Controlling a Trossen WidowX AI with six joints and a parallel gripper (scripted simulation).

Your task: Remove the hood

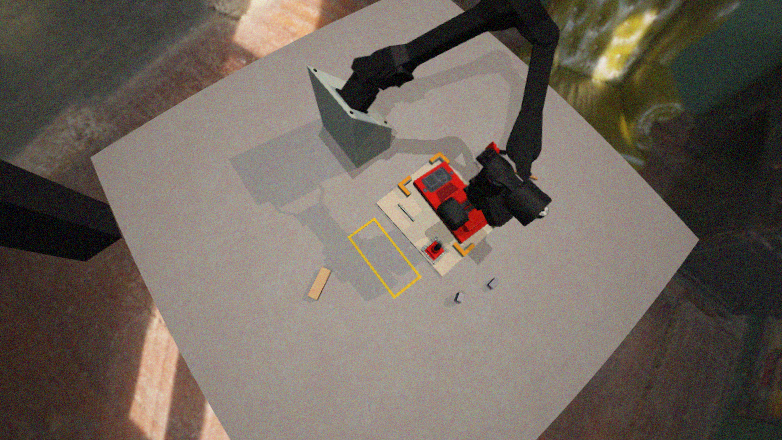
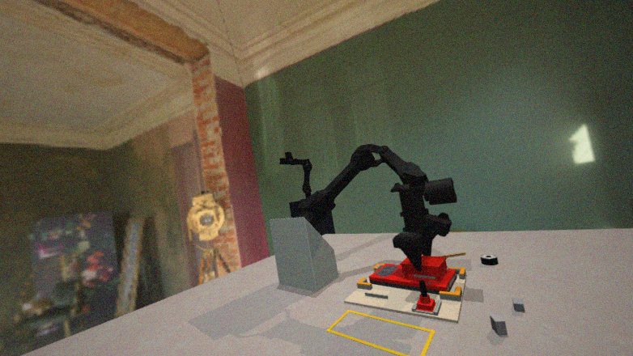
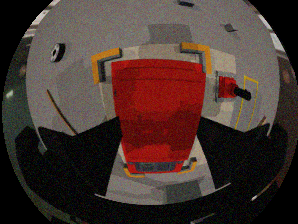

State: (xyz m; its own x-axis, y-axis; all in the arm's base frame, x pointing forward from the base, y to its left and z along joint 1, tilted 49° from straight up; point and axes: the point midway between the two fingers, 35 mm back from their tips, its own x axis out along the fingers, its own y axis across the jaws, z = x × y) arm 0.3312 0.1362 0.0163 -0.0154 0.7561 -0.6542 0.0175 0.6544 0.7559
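My gripper tip is 4 cm above the beige base plate, 3 cm past it and 2 cm to the left of it. The rest, counted from my gripper tip: black wheel (19 cm to the left, 12 cm ahead, 4 cm below); thin wooden stick (20 cm to the left, 5 cm below, 2 cm behind); red hood (right at my gripper tip).
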